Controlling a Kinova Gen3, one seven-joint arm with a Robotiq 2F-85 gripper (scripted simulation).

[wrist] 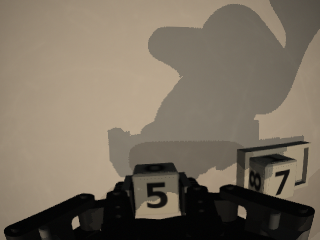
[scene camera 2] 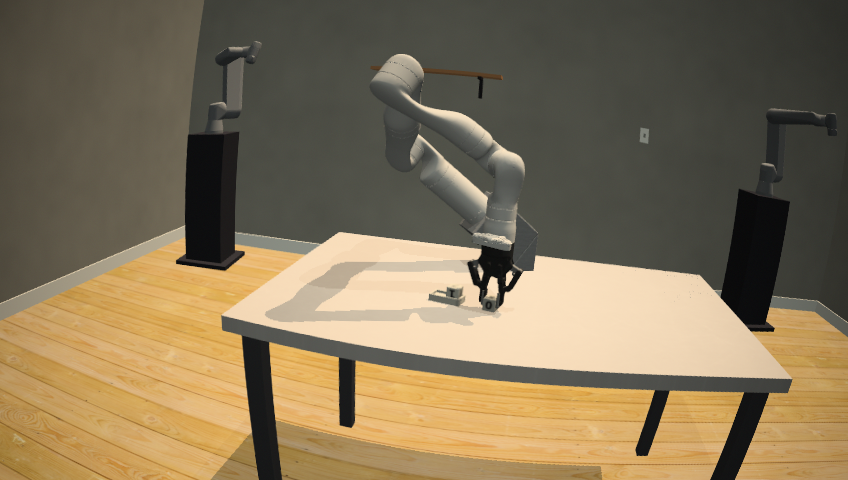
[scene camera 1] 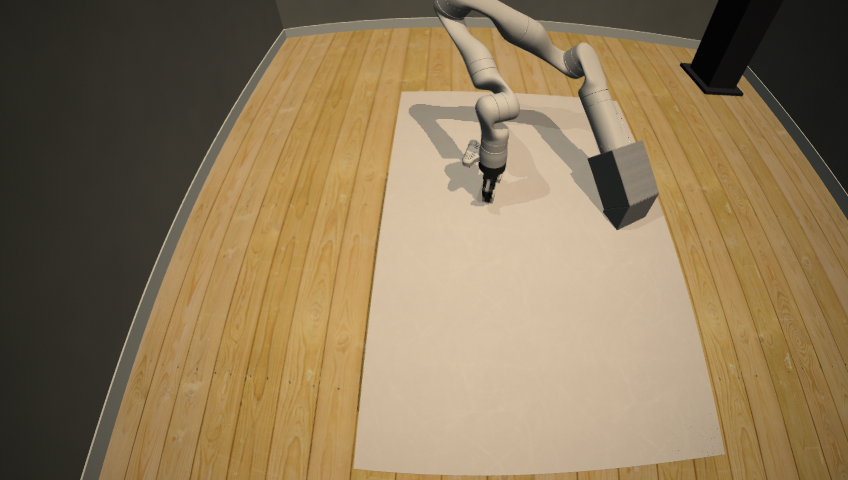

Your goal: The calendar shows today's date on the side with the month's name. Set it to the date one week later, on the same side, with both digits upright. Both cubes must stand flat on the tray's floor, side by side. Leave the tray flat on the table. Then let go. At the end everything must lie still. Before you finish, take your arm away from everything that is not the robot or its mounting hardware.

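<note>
The gripper point(scene camera 2: 490, 305) is visible; the wrist view also shows the gripper point(wrist: 155, 185).
</note>
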